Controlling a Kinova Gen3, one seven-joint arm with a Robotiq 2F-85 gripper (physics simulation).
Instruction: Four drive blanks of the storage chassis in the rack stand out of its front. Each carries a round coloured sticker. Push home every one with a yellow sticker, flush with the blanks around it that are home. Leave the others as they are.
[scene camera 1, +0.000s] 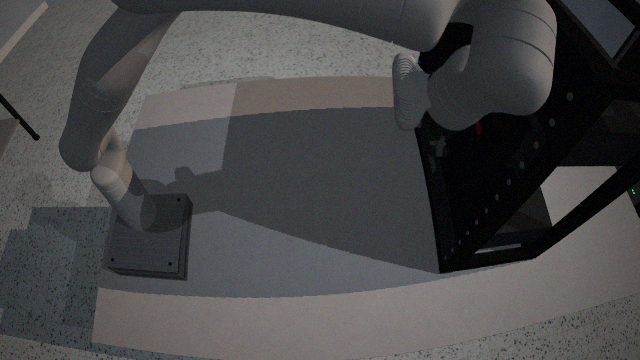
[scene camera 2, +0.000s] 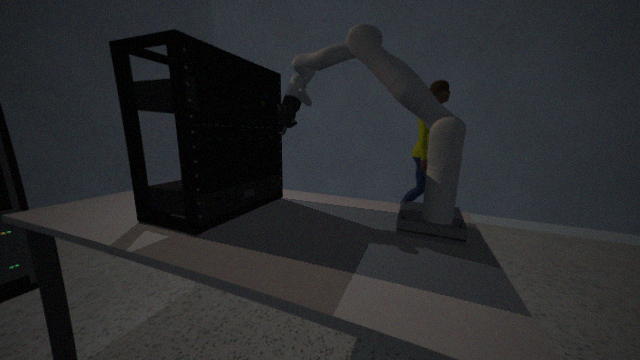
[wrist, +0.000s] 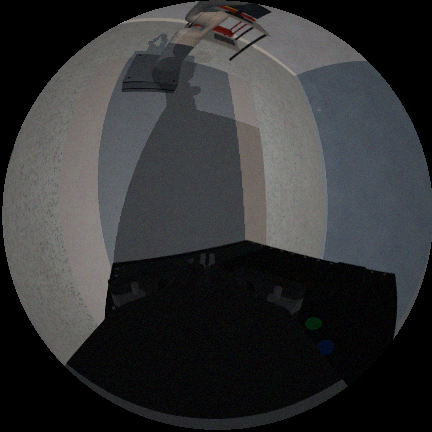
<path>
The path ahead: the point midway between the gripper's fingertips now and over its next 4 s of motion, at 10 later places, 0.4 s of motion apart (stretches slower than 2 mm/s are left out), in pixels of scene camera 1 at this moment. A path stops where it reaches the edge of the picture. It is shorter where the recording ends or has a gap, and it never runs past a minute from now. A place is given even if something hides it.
The gripper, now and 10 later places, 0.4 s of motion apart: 423, 124; 418, 123; 376, 121; 375, 116; 374, 110; 372, 103; 373, 114; 377, 116; 394, 118; 415, 116; 418, 121
</path>
